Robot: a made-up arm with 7 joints.
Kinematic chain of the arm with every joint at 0, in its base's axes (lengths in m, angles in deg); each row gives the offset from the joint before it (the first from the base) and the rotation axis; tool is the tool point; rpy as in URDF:
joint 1: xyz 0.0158 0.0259 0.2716 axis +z
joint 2: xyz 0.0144 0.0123 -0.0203 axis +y
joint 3: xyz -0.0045 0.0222 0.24 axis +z
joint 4: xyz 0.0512 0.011 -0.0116 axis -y
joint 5: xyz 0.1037 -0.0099 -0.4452 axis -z
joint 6: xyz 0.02 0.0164 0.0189 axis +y
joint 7: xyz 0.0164 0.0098 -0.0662 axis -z
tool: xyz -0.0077 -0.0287 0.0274 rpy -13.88 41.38 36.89
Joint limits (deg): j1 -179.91..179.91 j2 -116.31..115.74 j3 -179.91..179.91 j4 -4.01..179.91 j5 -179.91..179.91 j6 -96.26..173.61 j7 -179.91..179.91
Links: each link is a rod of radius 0.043 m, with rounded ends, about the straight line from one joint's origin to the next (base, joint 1, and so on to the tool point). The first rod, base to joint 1, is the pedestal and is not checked.
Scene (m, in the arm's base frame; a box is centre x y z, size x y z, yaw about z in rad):
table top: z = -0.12
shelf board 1: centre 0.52 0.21 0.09 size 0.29 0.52 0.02 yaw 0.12
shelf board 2: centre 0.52 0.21 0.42 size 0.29 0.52 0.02 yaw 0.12
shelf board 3: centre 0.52 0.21 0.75 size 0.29 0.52 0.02 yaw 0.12
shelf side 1: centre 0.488 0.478 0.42 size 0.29 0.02 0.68 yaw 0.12
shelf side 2: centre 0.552 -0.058 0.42 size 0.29 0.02 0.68 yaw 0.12
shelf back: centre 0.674 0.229 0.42 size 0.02 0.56 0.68 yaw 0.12
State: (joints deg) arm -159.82 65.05 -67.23 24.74 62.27 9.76 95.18
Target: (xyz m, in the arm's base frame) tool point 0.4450 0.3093 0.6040
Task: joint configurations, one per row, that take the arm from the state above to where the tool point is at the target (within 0.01 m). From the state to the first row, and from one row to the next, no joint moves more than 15 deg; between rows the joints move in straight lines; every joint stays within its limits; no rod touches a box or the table.
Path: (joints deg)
1: -162.05 61.15 -80.99 29.75 63.34 8.48 95.87
2: -164.28 57.26 -94.75 34.77 64.42 7.20 96.55
3: -166.51 53.36 -108.50 39.78 65.49 5.91 97.24
4: -168.74 49.46 -122.26 44.79 66.56 4.63 97.92
5: -170.97 45.56 -136.02 49.81 67.63 3.35 98.61
6: -173.21 41.67 -149.78 54.82 68.71 2.07 99.29
7: -174.88 29.64 -147.77 64.39 68.81 0.51 100.75
8: -176.56 17.60 -145.75 73.96 68.92 -1.05 102.21
9: -178.23 5.57 -143.74 83.54 69.02 -2.61 103.67
10: -179.91 -6.46 -141.73 93.11 69.13 -4.17 105.13

